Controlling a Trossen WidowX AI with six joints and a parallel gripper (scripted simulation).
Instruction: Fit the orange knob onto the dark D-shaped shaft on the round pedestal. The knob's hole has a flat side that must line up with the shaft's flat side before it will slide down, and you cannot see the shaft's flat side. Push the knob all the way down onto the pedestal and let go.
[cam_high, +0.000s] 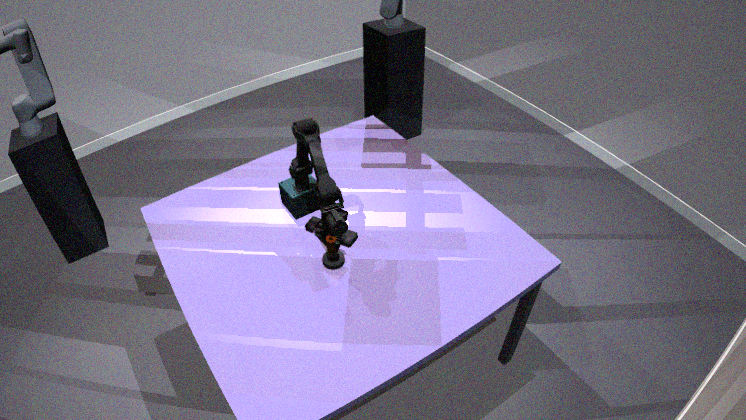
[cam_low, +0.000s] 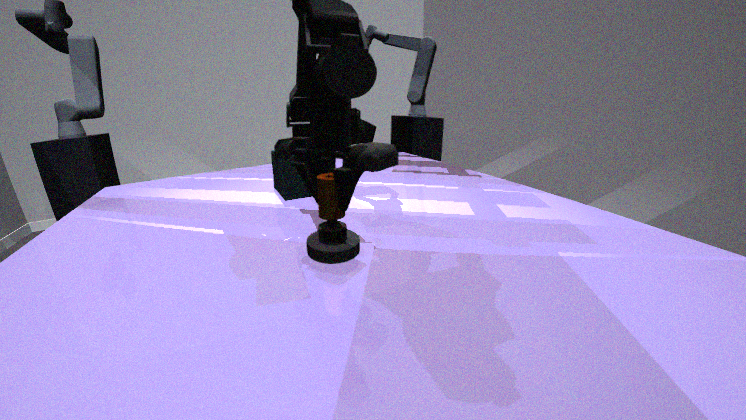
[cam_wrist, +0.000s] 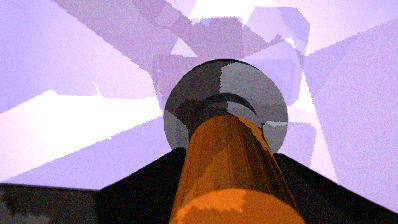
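My gripper tip is now 20 mm below the orange knob. Round my gripper tip: dark round pedestal: 40 mm below.
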